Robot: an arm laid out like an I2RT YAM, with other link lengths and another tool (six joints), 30 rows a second.
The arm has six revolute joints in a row. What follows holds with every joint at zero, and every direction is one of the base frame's. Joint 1 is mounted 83.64 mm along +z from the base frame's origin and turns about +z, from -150 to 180 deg. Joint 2 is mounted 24 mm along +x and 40.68 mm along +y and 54.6 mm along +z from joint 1 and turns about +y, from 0 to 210 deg. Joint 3 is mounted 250.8 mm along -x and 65.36 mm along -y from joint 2 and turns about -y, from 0 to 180 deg. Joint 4 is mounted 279.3 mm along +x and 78.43 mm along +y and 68.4 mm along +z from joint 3 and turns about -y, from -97 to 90 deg. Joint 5 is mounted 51.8 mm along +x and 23.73 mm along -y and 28.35 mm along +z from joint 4 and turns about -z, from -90 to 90 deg. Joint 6 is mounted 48.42 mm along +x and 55.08 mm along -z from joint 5 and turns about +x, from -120 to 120 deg. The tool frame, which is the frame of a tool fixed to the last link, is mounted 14 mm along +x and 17 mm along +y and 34 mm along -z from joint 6; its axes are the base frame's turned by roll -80.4, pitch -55.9 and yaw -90 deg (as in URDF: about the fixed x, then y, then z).
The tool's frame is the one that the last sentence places.
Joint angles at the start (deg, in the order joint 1, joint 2, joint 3, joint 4, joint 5, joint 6):
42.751, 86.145, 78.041, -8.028, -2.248, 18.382
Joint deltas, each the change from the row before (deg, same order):
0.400, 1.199, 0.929, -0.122, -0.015, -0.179
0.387, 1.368, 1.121, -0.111, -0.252, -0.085
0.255, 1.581, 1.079, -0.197, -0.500, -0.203
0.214, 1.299, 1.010, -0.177, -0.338, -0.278
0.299, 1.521, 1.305, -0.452, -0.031, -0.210
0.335, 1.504, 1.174, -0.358, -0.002, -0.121
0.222, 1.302, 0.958, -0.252, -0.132, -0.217
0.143, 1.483, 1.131, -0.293, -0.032, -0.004
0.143, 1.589, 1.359, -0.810, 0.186, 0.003
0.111, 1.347, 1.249, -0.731, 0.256, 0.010
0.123, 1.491, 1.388, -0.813, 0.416, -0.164
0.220, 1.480, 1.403, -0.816, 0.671, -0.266
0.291, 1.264, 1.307, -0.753, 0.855, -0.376
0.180, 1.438, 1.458, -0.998, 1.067, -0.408
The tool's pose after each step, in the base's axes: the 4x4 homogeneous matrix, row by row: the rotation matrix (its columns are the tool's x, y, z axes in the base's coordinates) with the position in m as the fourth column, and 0 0 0 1 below. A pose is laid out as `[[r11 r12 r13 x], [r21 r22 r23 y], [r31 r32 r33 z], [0 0 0 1]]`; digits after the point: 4 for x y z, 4 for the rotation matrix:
[[0.6895 0.3788 0.6173 0.2453], [-0.4374 -0.4616 0.7718 0.3112], [0.5773 -0.8021 -0.1526 0.3321], [0 0 0 1]]
[[0.6969 0.3806 0.6078 0.2470], [-0.4270 -0.4608 0.7781 0.3168], [0.5762 -0.8018 -0.1586 0.3305], [0 0 0 1]]
[[0.7074 0.3804 0.5957 0.2495], [-0.4121 -0.4626 0.7849 0.3222], [0.5742 -0.8008 -0.1705 0.3269], [0 0 0 1]]
[[0.7140 0.3825 0.5865 0.2517], [-0.4002 -0.4645 0.7900 0.3267], [0.5746 -0.7987 -0.1786 0.3246], [0 0 0 1]]
[[0.7201 0.3810 0.5800 0.2541], [-0.3893 -0.4701 0.7921 0.3319], [0.5744 -0.7962 -0.1902 0.3221], [0 0 0 1]]
[[0.7267 0.3784 0.5734 0.2562], [-0.3789 -0.4753 0.7940 0.3373], [0.5730 -0.7942 -0.2020 0.3188], [0 0 0 1]]
[[0.7324 0.3778 0.5664 0.2582], [-0.3684 -0.4798 0.7963 0.3417], [0.5726 -0.7919 -0.2123 0.3156], [0 0 0 1]]
[[0.7381 0.3729 0.5623 0.2612], [-0.3616 -0.4849 0.7963 0.3463], [0.5696 -0.7911 -0.2231 0.3121], [0 0 0 1]]
[[0.7448 0.3631 0.5599 0.2643], [-0.3543 -0.4959 0.7928 0.3506], [0.5655 -0.7888 -0.2407 0.3084], [0 0 0 1]]
[[0.7491 0.3548 0.5595 0.2671], [-0.3496 -0.5056 0.7887 0.3542], [0.5627 -0.7864 -0.2547 0.3057], [0 0 0 1]]
[[0.7520 0.3473 0.5602 0.2703], [-0.3437 -0.5187 0.7829 0.3580], [0.5625 -0.7812 -0.2707 0.3024], [0 0 0 1]]
[[0.7528 0.3413 0.5629 0.2731], [-0.3377 -0.5338 0.7752 0.3621], [0.5651 -0.7737 -0.2866 0.2991], [0 0 0 1]]
[[0.7507 0.3383 0.5674 0.2751], [-0.3322 -0.5490 0.7669 0.3659], [0.5710 -0.7642 -0.2998 0.2967], [0 0 0 1]]
[[0.7480 0.3313 0.5750 0.2782], [-0.3274 -0.5695 0.7540 0.3693], [0.5773 -0.7523 -0.3175 0.2934], [0 0 0 1]]

